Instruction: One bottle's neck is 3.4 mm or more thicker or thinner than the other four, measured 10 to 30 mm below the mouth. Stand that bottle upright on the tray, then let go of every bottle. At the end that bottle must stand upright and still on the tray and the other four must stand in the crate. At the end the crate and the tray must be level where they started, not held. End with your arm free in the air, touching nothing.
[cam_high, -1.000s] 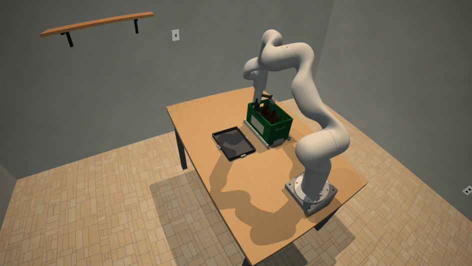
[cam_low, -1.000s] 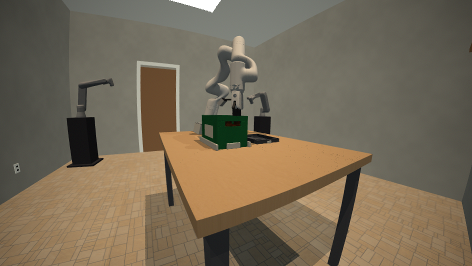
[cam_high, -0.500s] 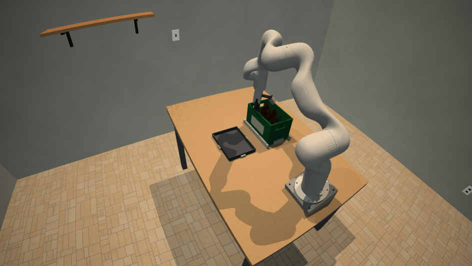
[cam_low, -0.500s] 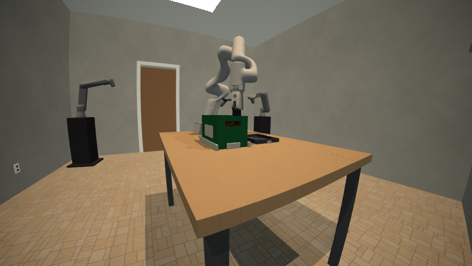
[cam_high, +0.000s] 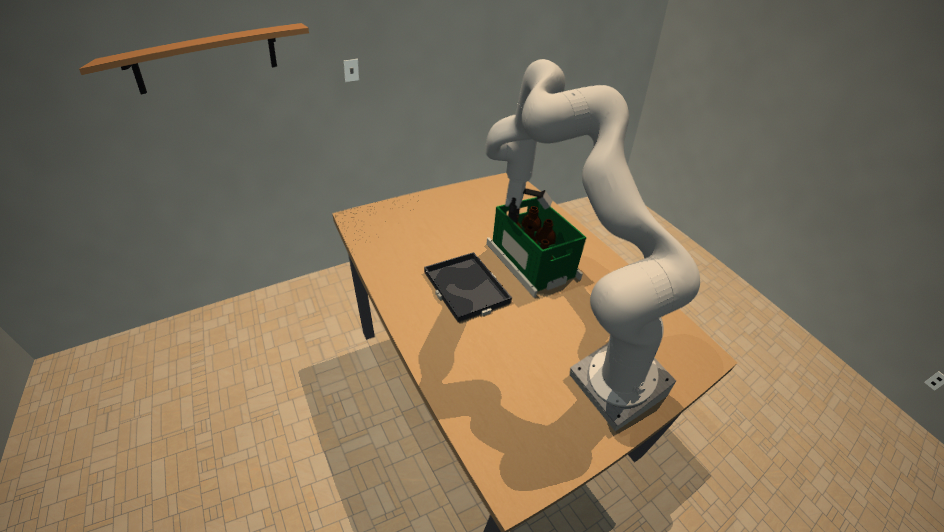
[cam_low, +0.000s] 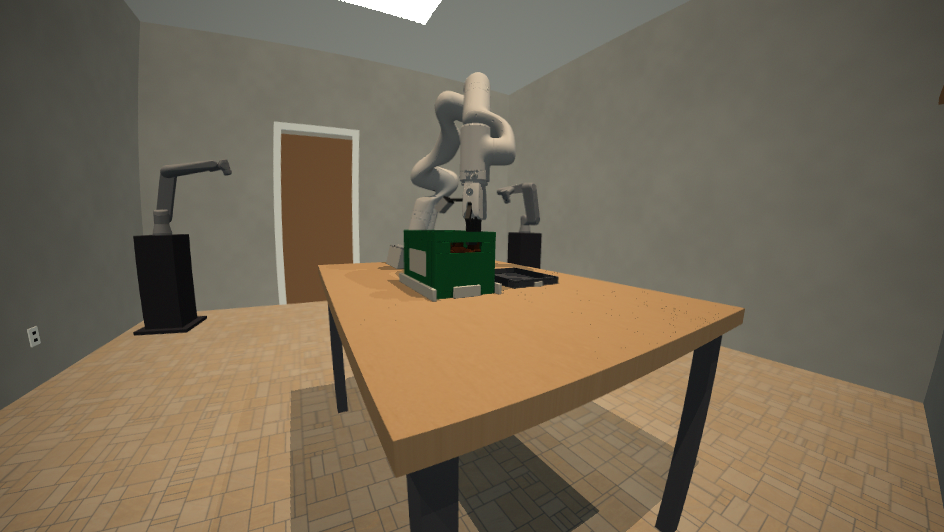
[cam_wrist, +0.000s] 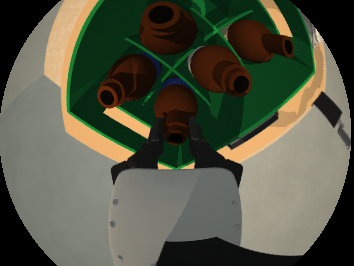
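Now: the green crate 8 cm behind my hand, 6 cm to the right of it and 7 cm below it. Also, from my hand: brown bottle (17 cm behind, 3 cm to the right, 7 cm below); then black tray (13 cm behind, 22 cm to the left, 15 cm below).
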